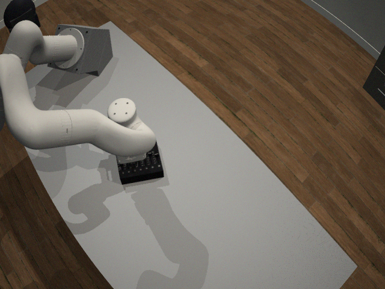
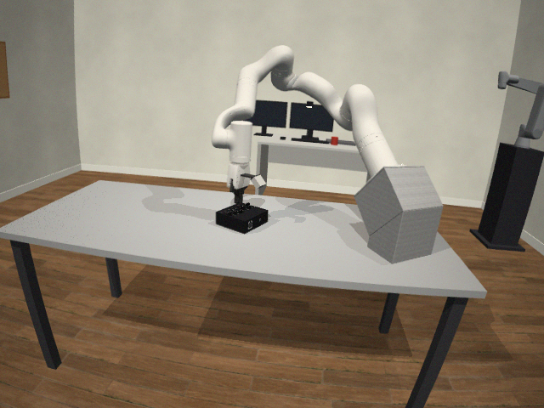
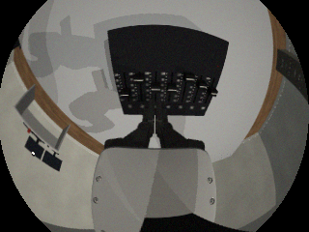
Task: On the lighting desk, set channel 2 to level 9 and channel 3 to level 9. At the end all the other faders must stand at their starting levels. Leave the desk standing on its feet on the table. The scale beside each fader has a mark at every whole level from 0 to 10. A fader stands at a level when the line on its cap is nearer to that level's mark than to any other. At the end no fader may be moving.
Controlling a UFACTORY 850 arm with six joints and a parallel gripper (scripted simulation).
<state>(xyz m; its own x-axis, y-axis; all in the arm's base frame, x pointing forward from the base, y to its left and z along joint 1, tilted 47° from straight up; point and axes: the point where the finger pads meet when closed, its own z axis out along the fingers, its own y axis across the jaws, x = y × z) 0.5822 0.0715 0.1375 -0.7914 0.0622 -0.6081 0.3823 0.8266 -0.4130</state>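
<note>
Right now my hand is 5 cm past the fader cap and 3 cm above it.
</note>
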